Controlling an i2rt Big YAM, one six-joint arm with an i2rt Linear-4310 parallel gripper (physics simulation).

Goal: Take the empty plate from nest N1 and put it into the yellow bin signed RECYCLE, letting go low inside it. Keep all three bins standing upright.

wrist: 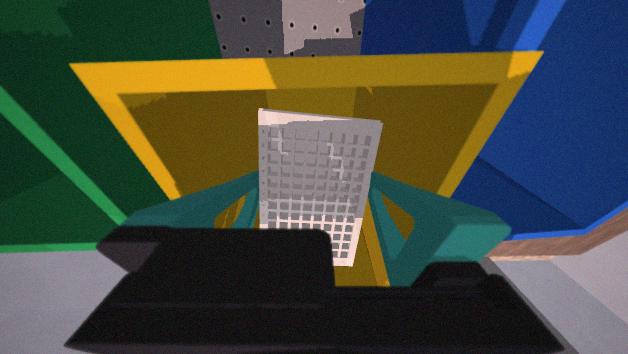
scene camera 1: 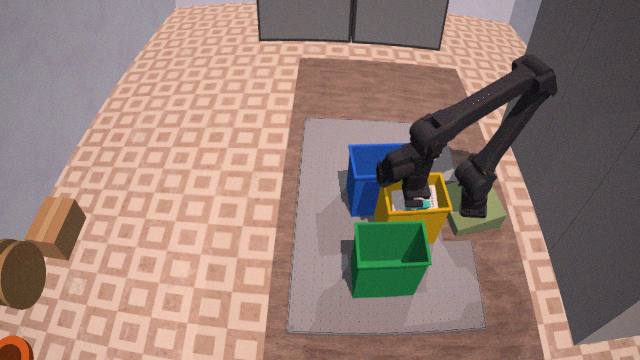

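Seen in the pictures: gripper, between the fingertips: (wrist: pixel 314 177) (scene camera 1: pixel 408 203); arm's base, origin of its link: (scene camera 1: pixel 473 202).
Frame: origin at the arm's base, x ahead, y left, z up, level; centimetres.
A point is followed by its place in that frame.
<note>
The pale gridded plate (scene camera 1: pixel 398 200) {x 25.9, y 13.9, z 9.9 cm} (wrist: pixel 310 145) {x 25.2, y 14.8, z 8.9 cm} lies between the teal fingertips of my gripper (scene camera 1: pixel 417 204) {x 22.9, y 13.8, z 9.6 cm} (wrist: pixel 314 177) {x 22.9, y 13.8, z 9.6 cm}, which touch its two long sides. The fingers stand wide, shut on the plate. Gripper and plate are in the mouth of the yellow bin (scene camera 1: pixel 430 225) {x 15.5, y 17.8, z 6.6 cm} (wrist: pixel 175 75) {x 28.7, y 20.0, z 14.5 cm}, with the bin's rim around them. The far rim shows at the top of the wrist view. How far the plate is above the bin's floor cannot be told. The bin's lower part is partly hidden behind the green bin. The RECYCLE sign and nest N1 cannot be made out.
The green bin (scene camera 1: pixel 387 280) {x 24.9, y 37.2, z 6.2 cm} (wrist: pixel 150 30) {x 28.8, y 25.9, z 6.3 cm} stands upright close in front of the yellow one. The blue bin (scene camera 1: pixel 363 200) {x 35.7, y 11.2, z 3.9 cm} (wrist: pixel 550 125) {x 31.5, y -2.5, z 8.8 cm} stands behind, partly hidden by my arm. A grey perforated mat (scene camera 1: pixel 320 300) {x 40.7, y 42.0, z -3.6 cm} lies underneath. My arm's base sits on a light green block (scene camera 1: pixel 495 205) {x -7.5, y 0.7, z 1.3 cm} at right.
</note>
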